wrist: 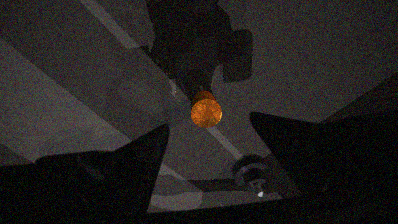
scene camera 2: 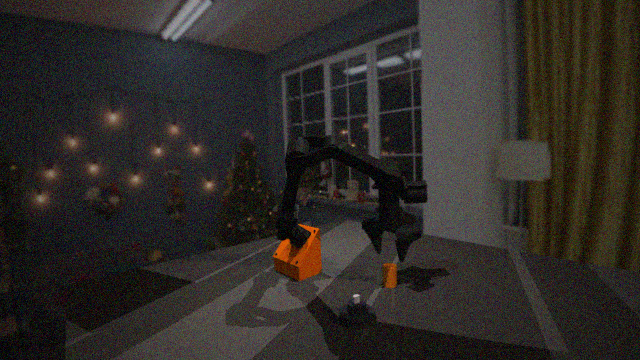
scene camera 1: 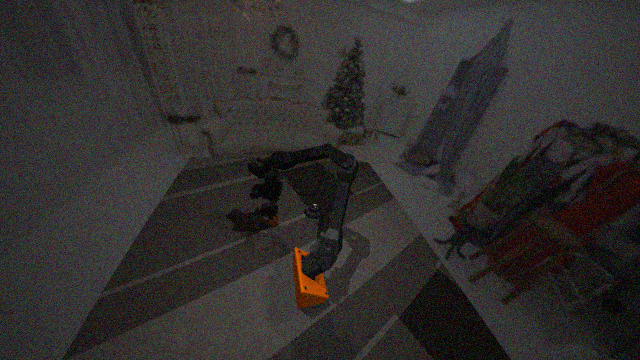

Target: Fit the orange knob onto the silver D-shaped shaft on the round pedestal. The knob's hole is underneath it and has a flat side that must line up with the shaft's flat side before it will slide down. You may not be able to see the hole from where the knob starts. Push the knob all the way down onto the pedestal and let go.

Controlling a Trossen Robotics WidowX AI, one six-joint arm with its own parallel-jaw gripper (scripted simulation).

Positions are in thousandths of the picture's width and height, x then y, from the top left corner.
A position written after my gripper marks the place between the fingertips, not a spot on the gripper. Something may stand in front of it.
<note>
My gripper (scene camera 2: 610,715) is open, holding nothing. I also see an orange knob (wrist: 519,502) and a round pedestal (scene camera 2: 557,874).
My gripper also shows in the wrist view (wrist: 524,542).
</note>
